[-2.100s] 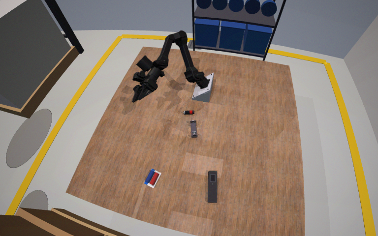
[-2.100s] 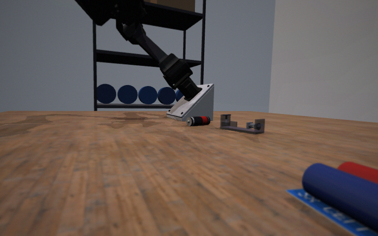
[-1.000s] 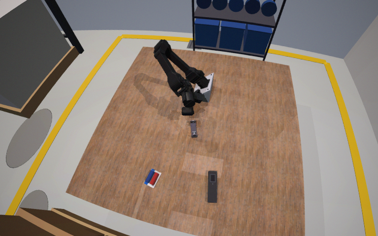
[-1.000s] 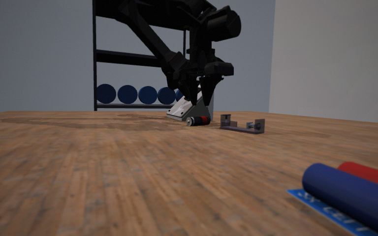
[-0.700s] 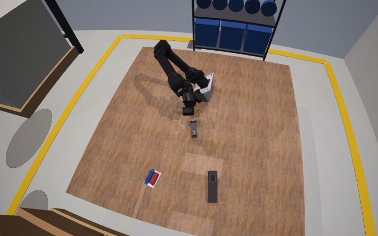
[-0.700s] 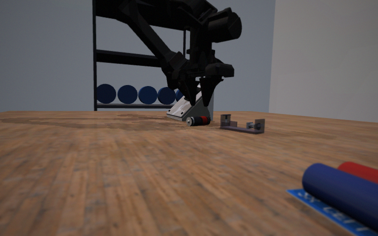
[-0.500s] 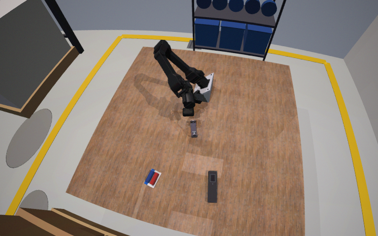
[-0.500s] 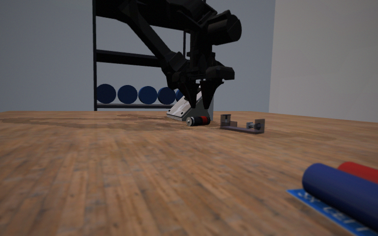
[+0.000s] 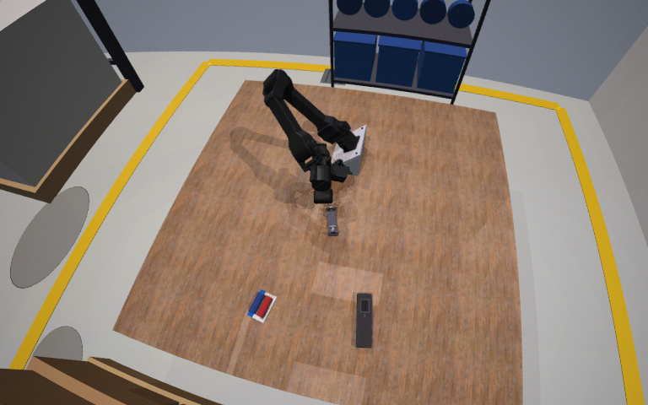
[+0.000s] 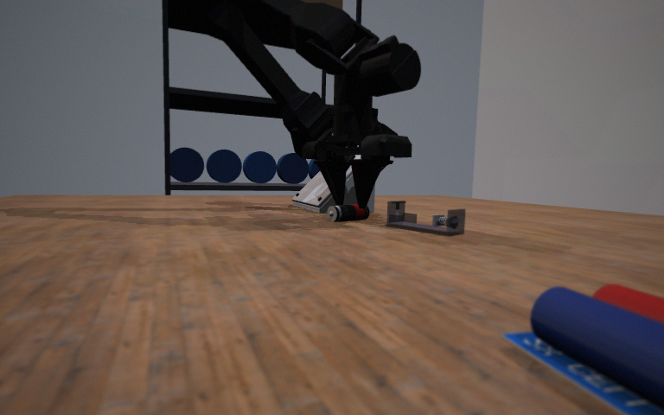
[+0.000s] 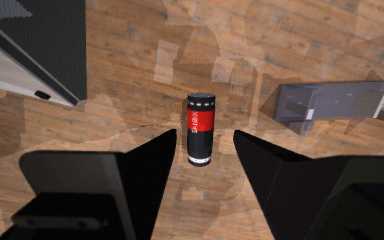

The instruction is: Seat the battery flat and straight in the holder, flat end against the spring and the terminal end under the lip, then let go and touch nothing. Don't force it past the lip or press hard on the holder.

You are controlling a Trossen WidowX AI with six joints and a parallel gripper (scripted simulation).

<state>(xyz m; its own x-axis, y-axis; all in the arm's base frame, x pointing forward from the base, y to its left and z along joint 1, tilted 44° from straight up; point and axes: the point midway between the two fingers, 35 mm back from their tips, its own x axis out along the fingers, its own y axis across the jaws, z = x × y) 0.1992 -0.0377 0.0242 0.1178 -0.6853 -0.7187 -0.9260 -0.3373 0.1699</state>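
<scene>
Right now the battery is 1 cm below my gripper tip. From my gripper tip the other things lie so: card: 45 cm ahead, 4 cm to the right, 1 cm below; then flat black device: 38 cm ahead, 27 cm to the left, 1 cm below.
</scene>
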